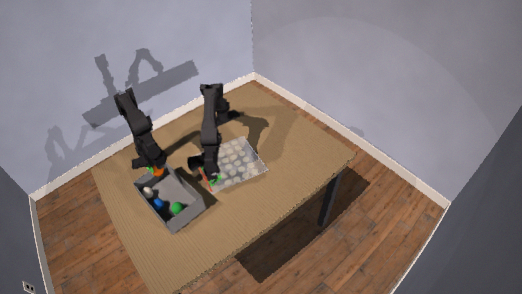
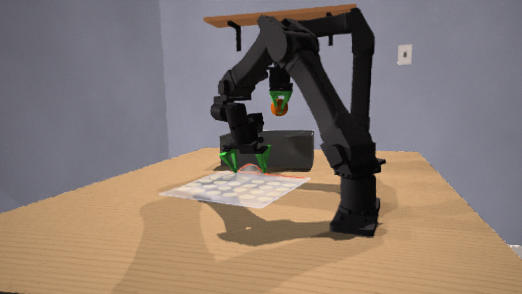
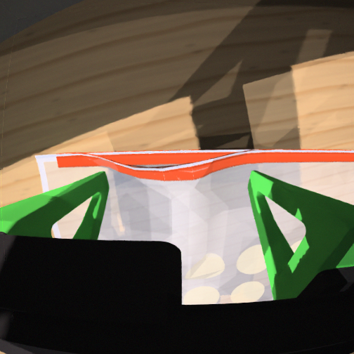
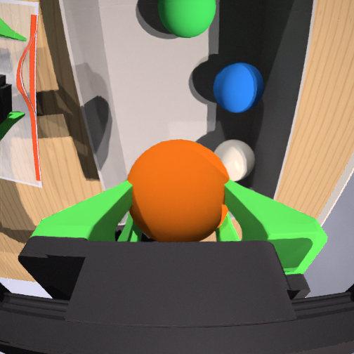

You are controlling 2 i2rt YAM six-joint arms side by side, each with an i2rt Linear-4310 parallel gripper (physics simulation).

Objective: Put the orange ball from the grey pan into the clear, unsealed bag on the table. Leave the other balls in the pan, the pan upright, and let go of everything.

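The orange ball [image 1: 158, 171] [image 2: 279, 107] [image 4: 179, 190] is between the fingers of my right gripper [image 2: 281, 102], which is shut on it and holds it above the grey pan [image 1: 193, 210] [image 2: 295, 150]. The pan stands upright. The clear bag [image 1: 243, 162] [image 2: 240, 191] [image 3: 190, 220] lies flat, with pale dots and a red-edged mouth on the side facing the pan. The mouth's upper edge bulges up in the middle. My left gripper [image 2: 250, 167] [image 3: 177, 178] is open and empty, low over the mouth end, with one finger on each side of the bulge. Contact with the bag cannot be told.
A green ball [image 1: 177, 207] [image 4: 187, 12], a blue ball [image 1: 158, 203] [image 4: 238, 87] and a white ball [image 1: 148, 191] [image 4: 235, 160] lie in the pan. A wooden shelf [image 2: 320, 13] is on the wall behind the arms. The bag's mouth is close beside the pan's wall.
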